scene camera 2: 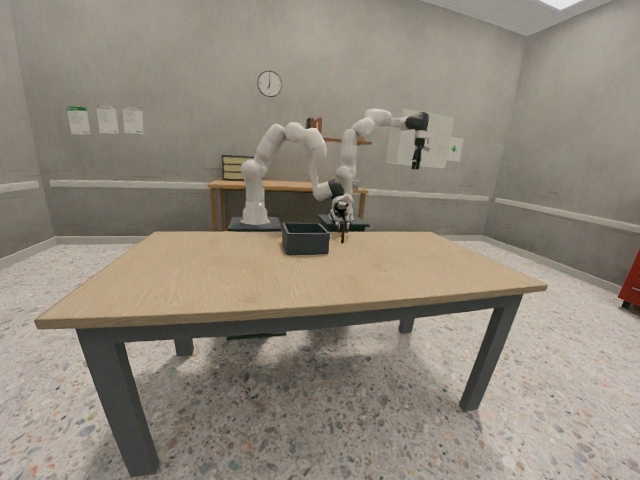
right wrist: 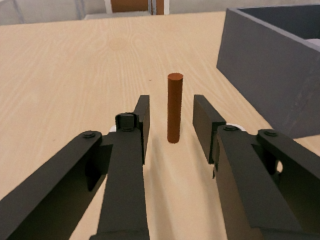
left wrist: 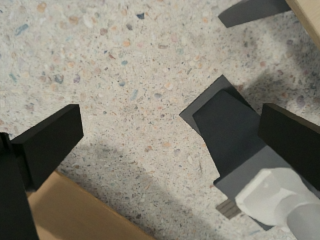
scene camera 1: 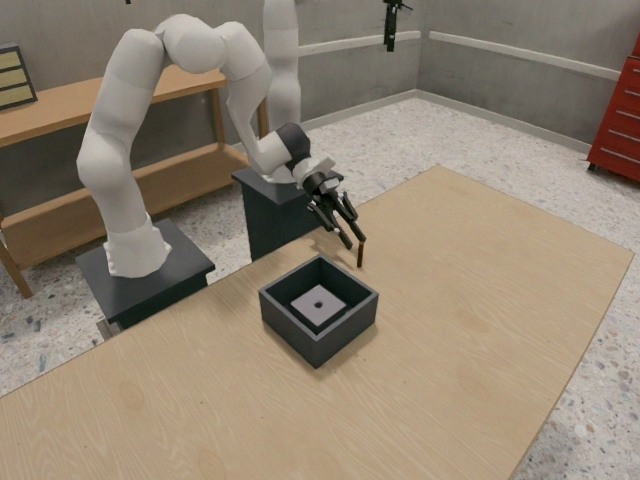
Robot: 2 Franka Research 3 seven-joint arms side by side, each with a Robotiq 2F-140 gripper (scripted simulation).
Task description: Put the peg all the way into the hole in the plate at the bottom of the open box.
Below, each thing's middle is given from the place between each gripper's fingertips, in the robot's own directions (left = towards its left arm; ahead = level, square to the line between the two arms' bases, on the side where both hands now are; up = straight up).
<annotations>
I see my right gripper (scene camera 1: 357,244) 5 cm short of the brown peg (right wrist: 175,80), 3 cm above it and 2 cm to the left of it. From my right hand the other things lie so: dark grey box (scene camera 1: 274,298): 25 cm to the right, 7 cm ahead, 4 cm below; grey plate (scene camera 1: 317,309): 25 cm to the right, 7 cm ahead, 3 cm below.
Now: the brown peg 40 cm ahead of my left hand, 83 cm to the right of it and 37 cm below it. From my left hand the other things lie so: dark grey box (43 cm ahead, 105 cm to the right, 39 cm below); grey plate (43 cm ahead, 105 cm to the right, 37 cm below).
</annotations>
